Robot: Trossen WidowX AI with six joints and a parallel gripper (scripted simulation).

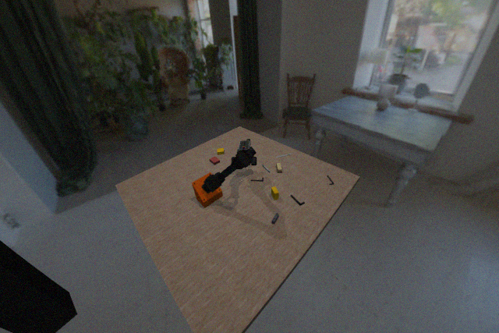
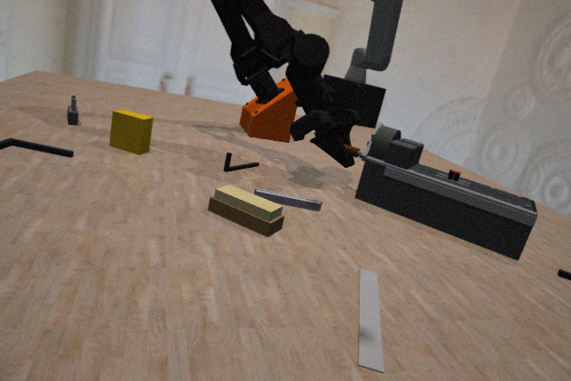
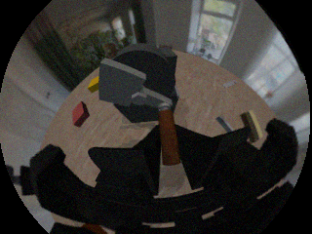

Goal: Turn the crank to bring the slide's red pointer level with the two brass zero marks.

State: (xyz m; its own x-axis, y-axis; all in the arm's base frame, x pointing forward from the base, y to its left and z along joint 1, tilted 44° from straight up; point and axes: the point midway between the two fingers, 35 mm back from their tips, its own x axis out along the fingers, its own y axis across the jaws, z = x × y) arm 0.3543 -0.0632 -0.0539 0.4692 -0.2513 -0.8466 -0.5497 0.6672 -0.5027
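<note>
Now: gripper tip 3 cm below the brown crank handle, 1 cm to the left of it and 1 cm past it. From my gripper tip the other things lie so: red pointer 12 cm ahead, 11 cm to the left, 4 cm above; then tan-and-brown block 23 cm to the right, 12 cm ahead, 3 cm below; then grey bar 15 cm to the right, 7 cm ahead, 4 cm below.
</note>
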